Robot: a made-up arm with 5 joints.
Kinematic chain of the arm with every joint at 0, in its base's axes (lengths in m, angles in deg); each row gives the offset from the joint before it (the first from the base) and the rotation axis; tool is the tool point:
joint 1: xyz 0 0 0.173 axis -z
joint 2: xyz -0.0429 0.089 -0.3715 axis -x
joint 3: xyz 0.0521 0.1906 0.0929 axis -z
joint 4: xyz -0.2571 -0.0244 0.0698 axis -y
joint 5: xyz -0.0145 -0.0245 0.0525 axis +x
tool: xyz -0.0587 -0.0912 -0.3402
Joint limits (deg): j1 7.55..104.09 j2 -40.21..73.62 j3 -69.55..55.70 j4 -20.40..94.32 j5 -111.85..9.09
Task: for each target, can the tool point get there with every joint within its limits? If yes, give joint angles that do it. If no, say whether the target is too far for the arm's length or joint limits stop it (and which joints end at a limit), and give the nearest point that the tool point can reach.
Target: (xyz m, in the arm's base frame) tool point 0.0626 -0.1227 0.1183
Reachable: yes | joints 64.07 52.11 -54.44 6.04 -61.66
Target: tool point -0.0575 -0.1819 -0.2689
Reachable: yes | joints 68.46 -21.00 -55.55 27.22 -42.85
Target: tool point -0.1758 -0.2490 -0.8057
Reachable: no: joint limits stop it (at a limit: joint 2, joint 4, joint 5) | nearest point -0.1603 -0.2270 -0.4170 | short by 0.390 m
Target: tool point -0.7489 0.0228 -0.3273
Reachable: no: joint limits stop it (at a limit: joint 1, joint 2, joint 5) | nearest point -0.5327 0.0367 -0.2029 | short by 0.250 m
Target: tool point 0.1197 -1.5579 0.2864
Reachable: no: too far | nearest point 0.0325 -0.4235 -0.0439 | short by 1.185 m
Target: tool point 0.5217 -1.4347 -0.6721
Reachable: no: too far | nearest point 0.0881 -0.4059 -0.2556 | short by 1.192 m
